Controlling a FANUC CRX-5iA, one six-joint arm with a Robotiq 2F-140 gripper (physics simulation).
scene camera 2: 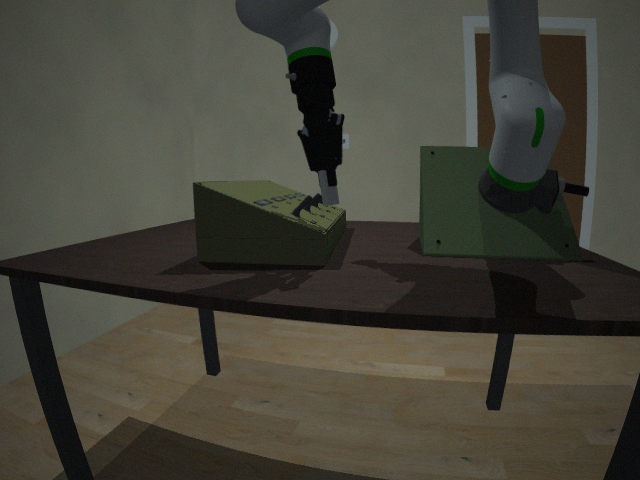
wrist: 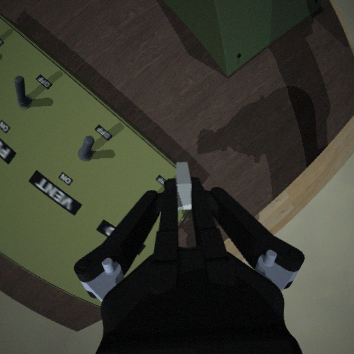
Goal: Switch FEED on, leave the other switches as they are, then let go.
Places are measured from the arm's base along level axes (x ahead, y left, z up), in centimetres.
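Pixels of known places: gripper, between the fingertips: (scene camera 2: 331, 204) (wrist: 181, 171); arm's base, origin of its link: (scene camera 2: 508, 189).
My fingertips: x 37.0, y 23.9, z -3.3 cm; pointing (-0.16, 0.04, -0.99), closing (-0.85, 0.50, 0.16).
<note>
For each thing: its middle in the pictures, then the offset to it from my fingertips. "spot": a spot on its surface instead. Level surfaces: height alone.
- green switch box, middle of its body: (wrist: 41, 158) (scene camera 2: 284, 218) dx +18.0, dy -14.1, dz -4.8 cm
- FEED label, middle of its body: (wrist: 121, 237) dx +13.6, dy +3.4, dz +0.6 cm
- VENT lever, middle of its body: (wrist: 86, 147) (scene camera 2: 313, 201) dx +8.4, dy -10.3, dz +0.1 cm
- PUMP lever, middle of its body: (wrist: 20, 90) dx +11.2, dy -21.9, dz +0.1 cm
- FEED OFF label, a spot on its surface: (wrist: 161, 180) spot: dx +3.6, dy +0.6, dz -3.5 cm
- dark table, height of its surface: dz -10.8 cm
- VENT label, middle of its body: (wrist: 54, 192) dx +16.4, dy -8.3, dz +0.6 cm
The green switch box (scene camera 2: 258, 235) (wrist: 30, 235) stands on the table with a row of dark levers (scene camera 2: 305, 206) on its sloping face. In the wrist view the FEED label (wrist: 106, 228) is partly covered by my gripper, and the FEED lever is hidden, so its position cannot be told. The VENT lever (wrist: 86, 148) and the PUMP lever (wrist: 21, 92) appear to lean to their OFF side. My gripper (scene camera 2: 329, 196) (wrist: 181, 171) is shut and empty. Its fingertips are low over the box's lower edge, close to the FEED OFF label (wrist: 161, 180); contact cannot be told.
A larger green pedestal (scene camera 2: 454, 206) (wrist: 250, 30) stands on the dark table (scene camera 2: 382, 284) (wrist: 125, 65), right of the switch box in the scene view. The arm's lower part hangs in front of it. The VENT label (wrist: 55, 192) lies left of the fingers in the wrist view.
</note>
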